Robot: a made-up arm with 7 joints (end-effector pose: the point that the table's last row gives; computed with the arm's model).
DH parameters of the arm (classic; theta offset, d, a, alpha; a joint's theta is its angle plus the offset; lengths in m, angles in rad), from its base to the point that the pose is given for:
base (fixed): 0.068 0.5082 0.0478 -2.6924
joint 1: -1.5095 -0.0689 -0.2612 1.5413
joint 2: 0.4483 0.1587 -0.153 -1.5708
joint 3: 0 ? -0.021 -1.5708
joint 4: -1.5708 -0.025 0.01 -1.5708
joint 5: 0 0.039 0.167 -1.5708
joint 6: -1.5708 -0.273 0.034 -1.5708
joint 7: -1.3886 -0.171 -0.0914 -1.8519
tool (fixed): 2.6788 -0.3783 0 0
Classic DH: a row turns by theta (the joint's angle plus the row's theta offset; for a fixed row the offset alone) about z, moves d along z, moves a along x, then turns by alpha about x.
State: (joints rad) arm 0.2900 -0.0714 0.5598 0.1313 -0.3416 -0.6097 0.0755
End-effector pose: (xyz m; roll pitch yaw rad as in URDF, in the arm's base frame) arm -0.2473 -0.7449 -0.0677 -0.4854 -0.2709 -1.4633
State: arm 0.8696 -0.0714 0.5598 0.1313 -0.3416 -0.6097 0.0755
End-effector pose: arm -0.7059 -0.4721 0.0786 -0.7409 -0.3171 -1.9136
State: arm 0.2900 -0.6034 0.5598 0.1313 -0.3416 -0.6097 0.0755
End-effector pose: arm -0.1804 -0.4040 -0.2620 -0.3134 0.2288 -1.5339
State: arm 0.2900 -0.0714 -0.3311 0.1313 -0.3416 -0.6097 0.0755
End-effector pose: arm 0.0731 -0.5651 -0.0881 -0.3783 -0.2259 -0.6054
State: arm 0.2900 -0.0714 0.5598 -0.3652 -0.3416 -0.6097 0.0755
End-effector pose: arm -0.2951 -0.8151 0.0811 -0.9496 -0.5169 -1.2158
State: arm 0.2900 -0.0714 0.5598 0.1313 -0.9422 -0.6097 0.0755
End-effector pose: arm -0.2110 -0.8210 0.1590 -0.0174 -0.7092 -1.7564
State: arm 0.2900 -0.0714 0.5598 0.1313 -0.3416 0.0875 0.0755
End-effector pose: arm -0.3106 -0.7348 0.1606 -1.1377 -0.6278 -1.3187
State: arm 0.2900 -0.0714 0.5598 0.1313 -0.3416 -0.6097 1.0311
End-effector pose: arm -0.3623 -0.4225 -0.0274 -0.8989 0.2098 -2.1798
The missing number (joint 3, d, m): 0.268
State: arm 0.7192 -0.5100 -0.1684 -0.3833 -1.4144 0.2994 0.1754
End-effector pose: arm -0.4273 -0.3734 0.4294 0.4139 -1.1737 -2.6674
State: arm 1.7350 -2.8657 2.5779 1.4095 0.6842 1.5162 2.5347
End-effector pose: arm 0.1262 -0.3049 0.3747 1.4641 -0.2251 3.1205
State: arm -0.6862 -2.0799 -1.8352 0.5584 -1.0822 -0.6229 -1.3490
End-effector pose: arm 0.3432 -0.4326 0.6912 -2.7047 0.7453 -0.3172
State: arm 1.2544 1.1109 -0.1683 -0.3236 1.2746 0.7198 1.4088
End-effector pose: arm -0.5093 0.0299 0.7552 1.8561 0.1889 -0.7061
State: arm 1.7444 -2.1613 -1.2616 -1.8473 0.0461 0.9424 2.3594
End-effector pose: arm 0.1933 -0.1688 0.2032 -0.1140 0.2141 1.0794
